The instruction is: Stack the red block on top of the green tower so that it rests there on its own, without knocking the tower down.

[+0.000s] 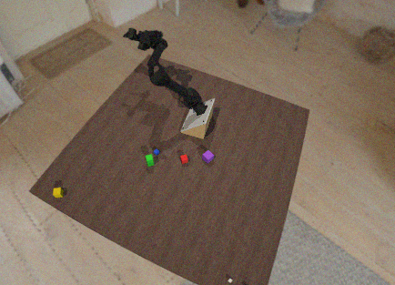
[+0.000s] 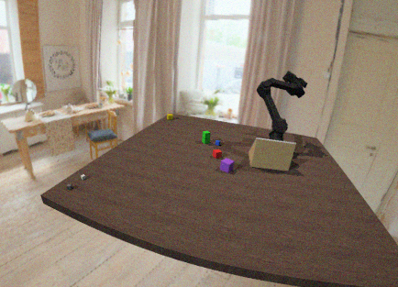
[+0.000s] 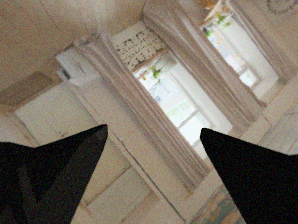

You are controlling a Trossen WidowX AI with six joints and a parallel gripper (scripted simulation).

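Now: the red block 45 cm ahead of my gripper tip, 55 cm to the left of it and 36 cm below it. Round my gripper tip: purple block 39 cm ahead, 67 cm to the left, 35 cm below; then small blue block 47 cm ahead, 39 cm to the left, 36 cm below; then yellow block 90 cm ahead, 2 cm to the left, 36 cm below.
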